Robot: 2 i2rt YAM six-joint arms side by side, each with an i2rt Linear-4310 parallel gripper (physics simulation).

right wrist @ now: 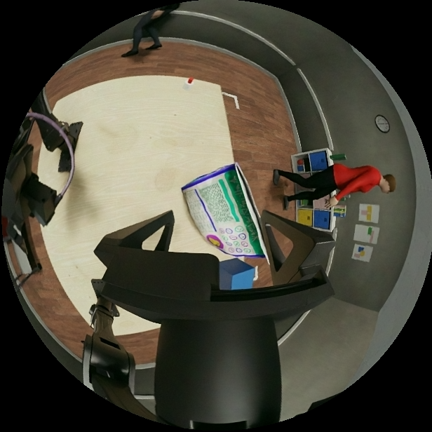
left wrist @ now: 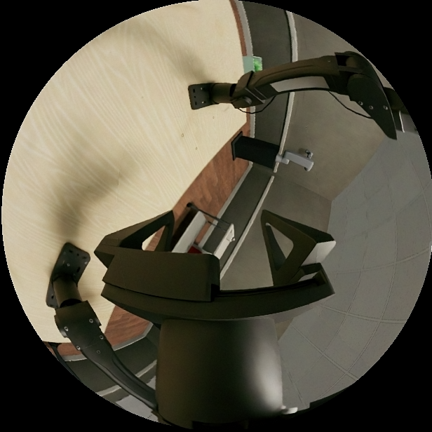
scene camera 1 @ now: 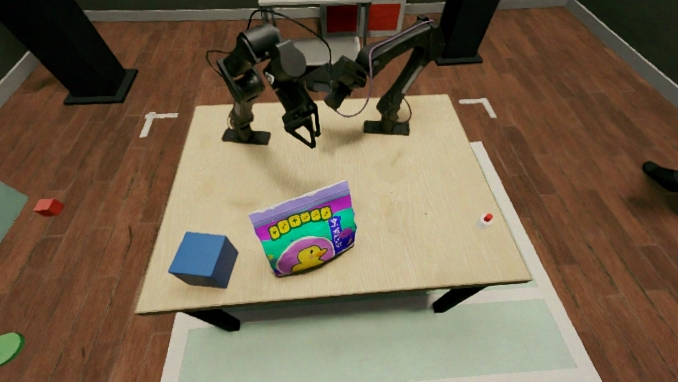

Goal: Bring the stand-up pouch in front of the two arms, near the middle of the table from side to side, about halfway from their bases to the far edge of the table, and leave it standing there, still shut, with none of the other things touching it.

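Note:
The stand-up pouch (scene camera 1: 310,235) (right wrist: 225,200) stands upright on the table (scene camera 1: 410,200) (right wrist: 120,150), left of its middle and toward the edge far from the arm bases. Its duck print faces scene camera 1, and its top looks shut. My right gripper (scene camera 1: 316,140) (right wrist: 217,214) is open and empty above the table, on the arms' side of the pouch and apart from it. In the right wrist view the pouch shows beyond its fingers. My left gripper (left wrist: 217,214) is open and empty, raised near the arm bases; the right arm partly hides it in scene camera 1.
A blue box (scene camera 1: 198,255) (right wrist: 237,274) stands left of the pouch in scene camera 1, with a gap between them. A small white thing with a red top (scene camera 1: 485,220) (right wrist: 189,83) is near the table's right edge. The two forearms are close together near the bases.

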